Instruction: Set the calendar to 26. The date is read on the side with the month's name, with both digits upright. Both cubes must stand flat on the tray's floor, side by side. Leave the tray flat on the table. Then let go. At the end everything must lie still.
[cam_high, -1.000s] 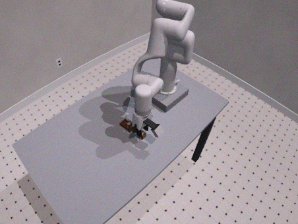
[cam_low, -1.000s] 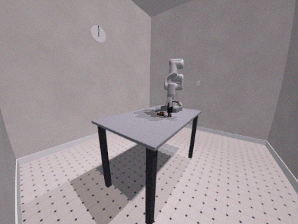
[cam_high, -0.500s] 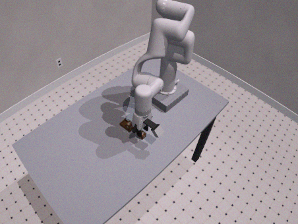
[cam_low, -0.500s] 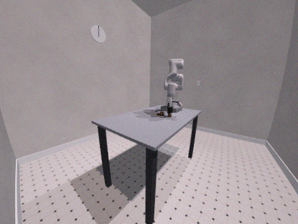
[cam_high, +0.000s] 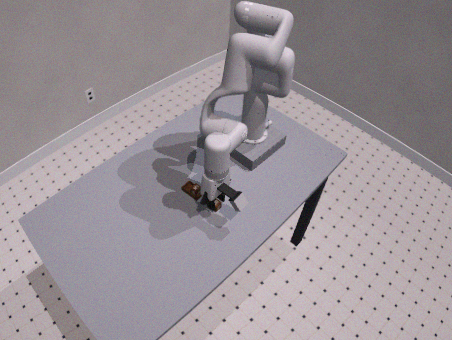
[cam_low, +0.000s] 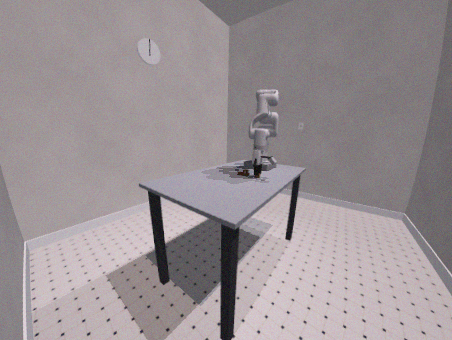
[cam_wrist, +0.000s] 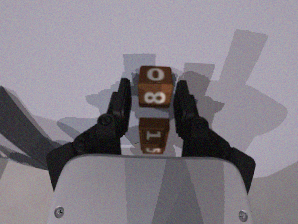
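The brown cube lies 20 mm below my hand. The rest, counted from my hand: brown wooden tray 20 mm ahead, 100 mm to the right, 30 mm below.
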